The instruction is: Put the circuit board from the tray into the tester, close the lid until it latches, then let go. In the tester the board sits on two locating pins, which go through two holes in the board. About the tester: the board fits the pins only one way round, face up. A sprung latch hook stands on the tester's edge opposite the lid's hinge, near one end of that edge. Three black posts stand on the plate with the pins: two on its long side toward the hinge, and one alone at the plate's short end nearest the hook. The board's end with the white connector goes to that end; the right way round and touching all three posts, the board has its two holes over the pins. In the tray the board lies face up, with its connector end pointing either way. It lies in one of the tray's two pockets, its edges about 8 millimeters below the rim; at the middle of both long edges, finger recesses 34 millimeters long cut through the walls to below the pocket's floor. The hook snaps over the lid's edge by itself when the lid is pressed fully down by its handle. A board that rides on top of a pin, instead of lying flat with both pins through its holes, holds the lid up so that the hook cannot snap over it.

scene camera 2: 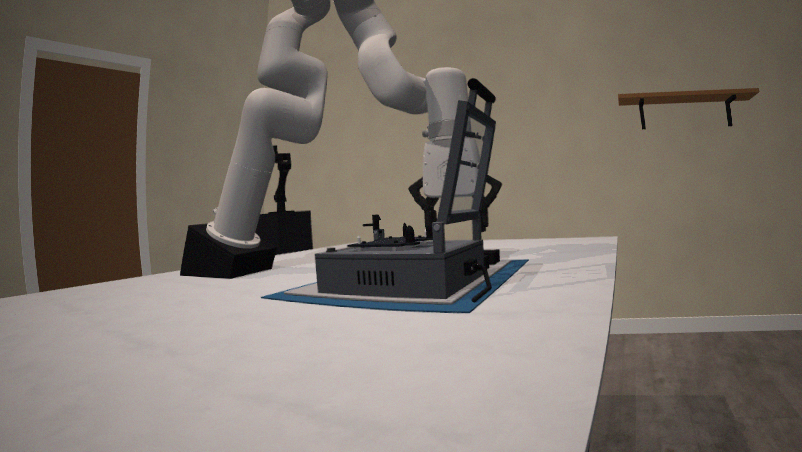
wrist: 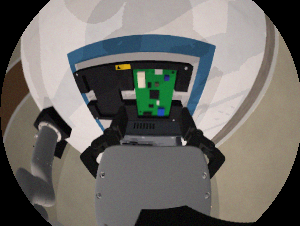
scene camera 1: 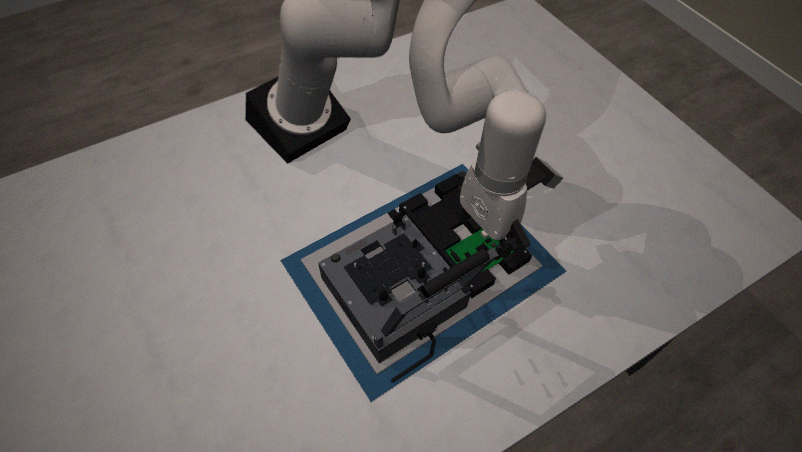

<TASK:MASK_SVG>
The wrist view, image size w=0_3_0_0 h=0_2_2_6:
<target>my gripper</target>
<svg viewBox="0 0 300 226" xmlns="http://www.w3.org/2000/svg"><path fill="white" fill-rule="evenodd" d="M80 155L81 161L96 179L94 208L98 226L251 226L254 223L231 222L210 216L210 179L224 163L225 156L215 147L214 142L203 135L202 130L197 129L187 107L182 108L178 119L182 139L187 142L186 145L120 145L119 141L123 140L128 123L126 108L120 106L110 128L106 128L103 134L91 142L91 146L88 146Z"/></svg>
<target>green circuit board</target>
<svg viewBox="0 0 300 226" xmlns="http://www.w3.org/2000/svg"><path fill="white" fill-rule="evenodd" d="M133 69L138 115L169 116L177 70Z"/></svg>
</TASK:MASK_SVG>
